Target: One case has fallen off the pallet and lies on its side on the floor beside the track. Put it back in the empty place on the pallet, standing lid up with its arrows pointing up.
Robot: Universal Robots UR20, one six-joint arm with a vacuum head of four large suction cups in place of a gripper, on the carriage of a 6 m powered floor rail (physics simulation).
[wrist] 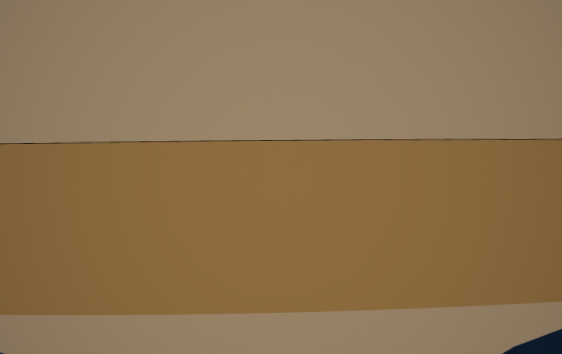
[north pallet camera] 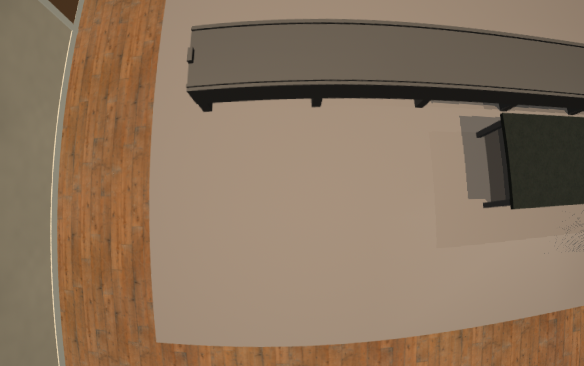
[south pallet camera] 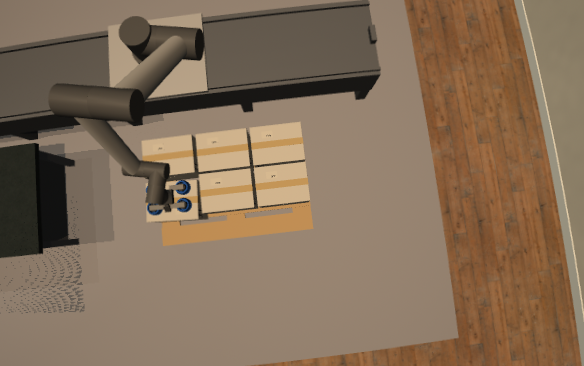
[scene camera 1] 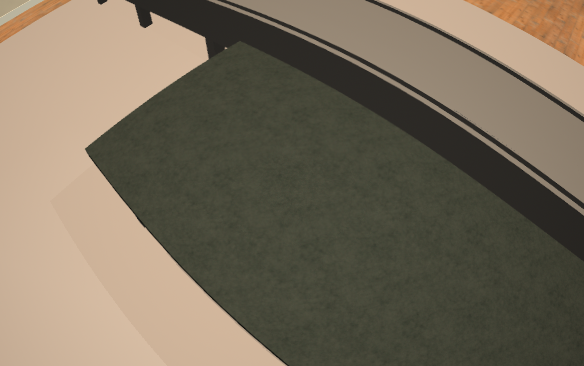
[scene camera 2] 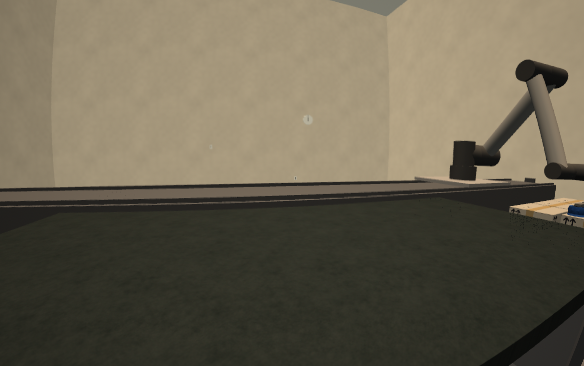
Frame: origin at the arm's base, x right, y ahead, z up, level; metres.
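Seen in the pictures: end effector, tool point: (wrist: 282, 241); arm's base, origin of the base link: (scene camera 2: 462, 179).
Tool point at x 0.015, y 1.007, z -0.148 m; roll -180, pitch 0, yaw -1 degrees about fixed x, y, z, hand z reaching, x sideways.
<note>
Offsets run from my tool point to a thing's middle. "spot": to the spot under its first point. Level surfaces: height alone.
The case @[dx -0.010, dy +0.023, dz -0.122 m] (south pallet camera: 172, 216) (wrist: 280, 225) stands upright in the front left place on the pallet (south pallet camera: 240, 232), tape stripe on top. At the right edge of the scene camera 2 view the case (scene camera 2: 578, 221) shows arrows pointing up. Its top looks level with its neighbours; its underside is hidden, so contact with the pallet cannot be confirmed. My vacuum head (south pallet camera: 168, 197) is over its top, blue cups against the lid, and appears shut on it. A blue cup edge shows at the wrist view's lower right. The head does not show in scene camera 1 or the north view.
Several other cases @[dx -0.405, dy -0.007, dz -0.133 m] (south pallet camera: 226, 190) @[spot: dx -0.284, dy -0.393, dz +0.011 m] (scene camera 2: 542, 203) stand behind and to the right of the held case. The rail track (south pallet camera: 290, 45) (north pallet camera: 350, 55) (scene camera 2: 200, 195) runs behind the pallet, with the arm's carriage (south pallet camera: 185, 77) on it. A dark green table @[dz +0.108 m] (south pallet camera: 17, 200) (north pallet camera: 545, 160) (scene camera 1: 325, 200) (scene camera 2: 250, 275) stands left of the pallet.
</note>
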